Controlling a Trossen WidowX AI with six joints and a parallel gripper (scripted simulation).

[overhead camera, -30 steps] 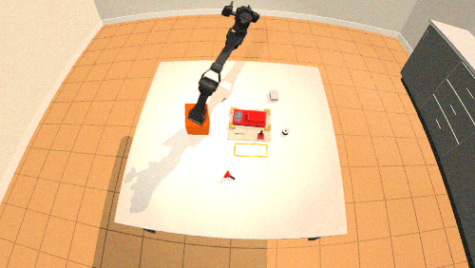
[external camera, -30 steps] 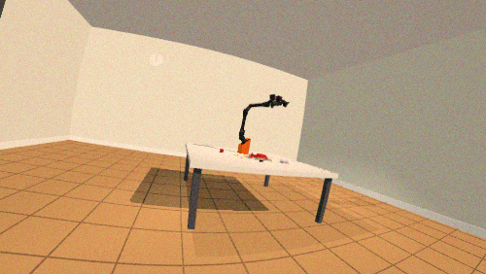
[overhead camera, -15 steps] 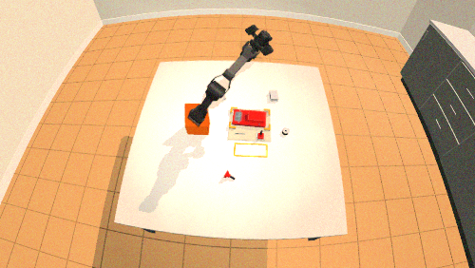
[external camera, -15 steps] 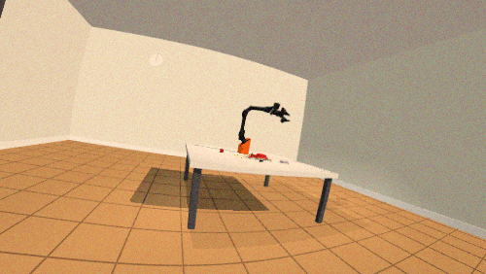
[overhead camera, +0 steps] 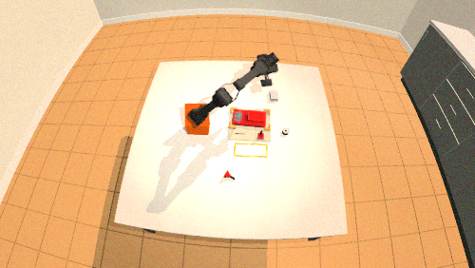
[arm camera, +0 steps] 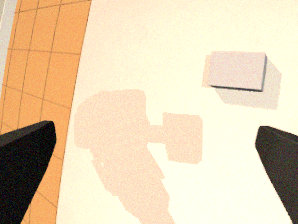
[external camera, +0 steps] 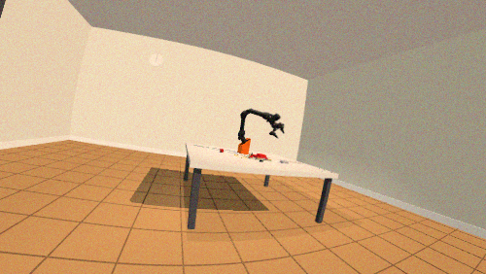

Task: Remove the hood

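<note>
Now: the red hood 220 mm below my gripper tip, 160 mm to the right of it and 60 mm behind it. From my gripper tip the other things lie so: loose wheel: 250 mm to the right, 250 mm below, 120 mm ahead.
</note>
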